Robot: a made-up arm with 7 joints. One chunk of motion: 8 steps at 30 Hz.
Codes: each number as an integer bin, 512 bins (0 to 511) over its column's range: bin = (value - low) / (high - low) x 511, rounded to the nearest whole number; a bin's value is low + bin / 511 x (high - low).
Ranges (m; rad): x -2..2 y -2..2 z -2..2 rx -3.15..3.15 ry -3.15..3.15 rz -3.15..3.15
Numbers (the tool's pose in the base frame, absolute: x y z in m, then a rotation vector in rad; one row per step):
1: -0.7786 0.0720 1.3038 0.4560 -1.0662 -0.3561
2: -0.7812 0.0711 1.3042 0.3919 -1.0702 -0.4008
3: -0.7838 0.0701 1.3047 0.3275 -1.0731 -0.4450
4: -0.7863 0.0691 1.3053 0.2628 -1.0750 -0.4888
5: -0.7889 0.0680 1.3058 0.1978 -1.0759 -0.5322
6: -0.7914 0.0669 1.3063 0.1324 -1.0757 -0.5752
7: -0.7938 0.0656 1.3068 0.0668 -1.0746 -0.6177
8: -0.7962 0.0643 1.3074 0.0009 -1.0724 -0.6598
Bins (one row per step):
1: 156 265 422 292 169 227
2: 156 265 422 287 169 223
3: 155 264 422 282 168 219
4: 155 264 422 277 168 216
5: 155 264 422 272 168 212
6: 154 264 422 266 168 209
7: 154 264 422 261 168 205
8: 154 264 423 256 169 202

